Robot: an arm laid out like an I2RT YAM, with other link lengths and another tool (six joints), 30 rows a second.
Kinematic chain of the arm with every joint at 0, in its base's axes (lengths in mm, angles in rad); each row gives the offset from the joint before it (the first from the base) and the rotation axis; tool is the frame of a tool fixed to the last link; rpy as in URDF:
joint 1: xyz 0 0 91.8 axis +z
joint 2: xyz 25 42.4 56.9 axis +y
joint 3: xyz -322.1 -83.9 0 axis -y
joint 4: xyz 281.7 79.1 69 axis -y
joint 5: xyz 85.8 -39.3 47 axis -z
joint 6: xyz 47.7 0 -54.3 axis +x
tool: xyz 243 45 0 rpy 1.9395 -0.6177 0.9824
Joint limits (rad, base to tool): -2.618..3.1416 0..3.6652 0..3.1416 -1.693..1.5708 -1.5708..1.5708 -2.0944..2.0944
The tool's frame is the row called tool.
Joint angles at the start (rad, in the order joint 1, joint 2, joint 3, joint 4, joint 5, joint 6):
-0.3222, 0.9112, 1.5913, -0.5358, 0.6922, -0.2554
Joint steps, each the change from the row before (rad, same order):
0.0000, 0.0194, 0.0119, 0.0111, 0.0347, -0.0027
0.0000, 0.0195, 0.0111, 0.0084, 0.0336, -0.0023
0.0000, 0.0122, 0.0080, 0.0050, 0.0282, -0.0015
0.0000, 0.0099, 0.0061, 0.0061, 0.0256, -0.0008
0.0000, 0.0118, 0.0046, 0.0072, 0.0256, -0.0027
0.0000, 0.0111, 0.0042, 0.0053, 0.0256, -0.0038
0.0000, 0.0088, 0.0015, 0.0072, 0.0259, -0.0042
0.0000, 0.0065, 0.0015, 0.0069, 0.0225, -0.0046
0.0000, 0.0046, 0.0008, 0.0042, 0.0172, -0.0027
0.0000, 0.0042, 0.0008, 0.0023, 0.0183, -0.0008
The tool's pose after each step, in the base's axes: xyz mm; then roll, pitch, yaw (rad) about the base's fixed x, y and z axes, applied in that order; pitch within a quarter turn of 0, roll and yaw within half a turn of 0. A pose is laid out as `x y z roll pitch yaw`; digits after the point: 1 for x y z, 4 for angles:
272.1 -262.0 666.8 1.7295 -0.5366 0.0340
270.9 -270.3 668.1 1.7337 -0.5362 -0.0016
268.1 -276.4 669.1 1.7372 -0.5369 -0.0315
265.2 -281.8 670.2 1.7403 -0.5394 -0.0585
263.4 -287.4 670.2 1.7432 -0.5380 -0.0855
261.4 -292.8 669.5 1.7459 -0.5340 -0.1126
258.6 -297.8 668.7 1.7480 -0.5309 -0.1397
255.5 -301.9 668.6 1.7490 -0.5293 -0.1629
253.0 -304.9 668.1 1.7504 -0.5277 -0.1808
250.0 -307.9 667.3 1.7533 -0.5263 -0.2004

